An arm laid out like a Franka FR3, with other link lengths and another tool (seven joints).
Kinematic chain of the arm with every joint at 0, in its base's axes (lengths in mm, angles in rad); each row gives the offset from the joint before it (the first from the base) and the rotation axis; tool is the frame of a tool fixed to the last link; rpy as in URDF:
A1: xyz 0 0 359.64 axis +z
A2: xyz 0 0 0 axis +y
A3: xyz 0 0 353.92 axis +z
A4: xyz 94.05 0 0 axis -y
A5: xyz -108.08 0 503.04 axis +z
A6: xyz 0 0 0 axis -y
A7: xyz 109.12 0 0 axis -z
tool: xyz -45 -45 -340.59 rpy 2.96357 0 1.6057
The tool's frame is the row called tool.
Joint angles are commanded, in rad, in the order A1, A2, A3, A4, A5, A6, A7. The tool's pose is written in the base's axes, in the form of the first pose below.
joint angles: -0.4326, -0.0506, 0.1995, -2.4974, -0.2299, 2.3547, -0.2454
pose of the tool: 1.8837, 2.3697, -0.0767, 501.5, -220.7, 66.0
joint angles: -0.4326, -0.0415, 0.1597, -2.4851, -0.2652, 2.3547, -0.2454
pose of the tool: 1.8907, 2.3496, -0.1018, 498.8, -247.4, 69.0
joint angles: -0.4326, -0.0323, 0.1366, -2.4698, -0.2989, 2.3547, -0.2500
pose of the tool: 1.8732, 2.3466, -0.1244, 501.4, -266.5, 73.3
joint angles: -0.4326, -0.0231, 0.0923, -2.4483, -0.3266, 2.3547, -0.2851
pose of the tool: 1.8533, 2.3490, -0.1402, 502.4, -297.8, 80.3
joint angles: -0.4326, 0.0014, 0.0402, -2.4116, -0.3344, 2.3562, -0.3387
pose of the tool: 1.8450, 2.3534, -0.1399, 505.1, -332.7, 84.7
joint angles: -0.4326, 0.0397, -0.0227, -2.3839, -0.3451, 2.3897, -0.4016
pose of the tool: 1.8255, 2.3606, -0.1339, 504.0, -373.0, 78.4
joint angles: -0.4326, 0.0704, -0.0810, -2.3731, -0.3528, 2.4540, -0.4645
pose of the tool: 1.7849, 2.3600, -0.1151, 504.2, -409.7, 70.5
